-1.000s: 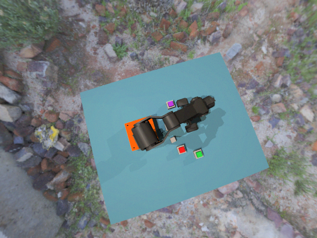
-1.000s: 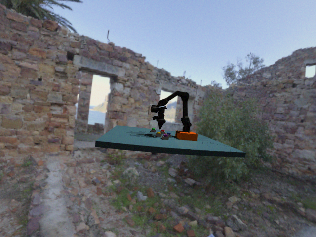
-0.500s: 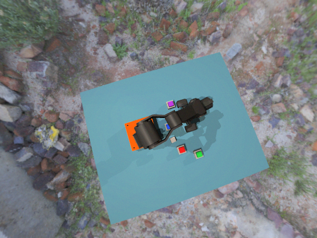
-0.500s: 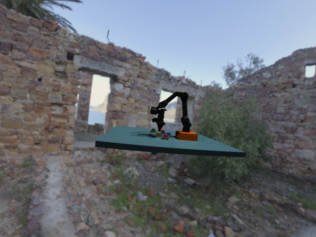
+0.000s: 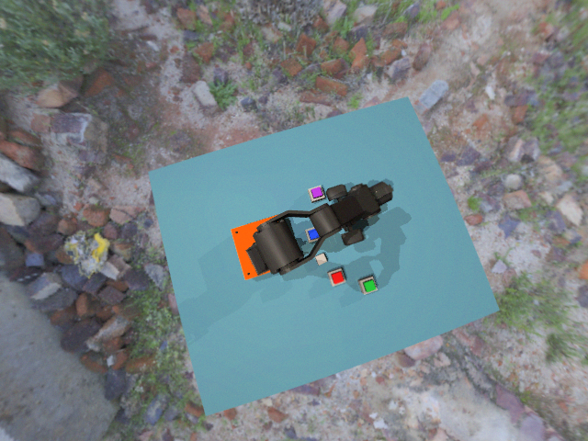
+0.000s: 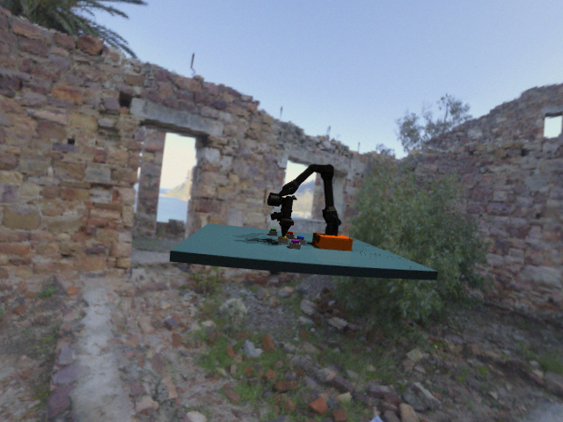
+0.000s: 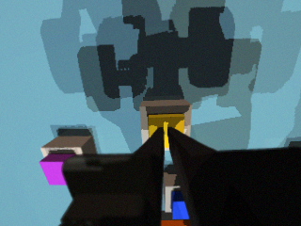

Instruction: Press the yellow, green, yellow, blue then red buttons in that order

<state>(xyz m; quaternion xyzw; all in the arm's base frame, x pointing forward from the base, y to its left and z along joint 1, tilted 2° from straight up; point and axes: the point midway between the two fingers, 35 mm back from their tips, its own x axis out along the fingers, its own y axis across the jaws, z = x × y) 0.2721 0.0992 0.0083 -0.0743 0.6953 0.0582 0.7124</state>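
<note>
My gripper tip is 10 mm above the yellow button. From my gripper tip the other things lie so: purple button 60 mm behind, 100 mm to the left; blue button 90 mm behind, 40 mm to the right; block 80 mm behind, 130 mm to the right, 20 mm below.
</note>
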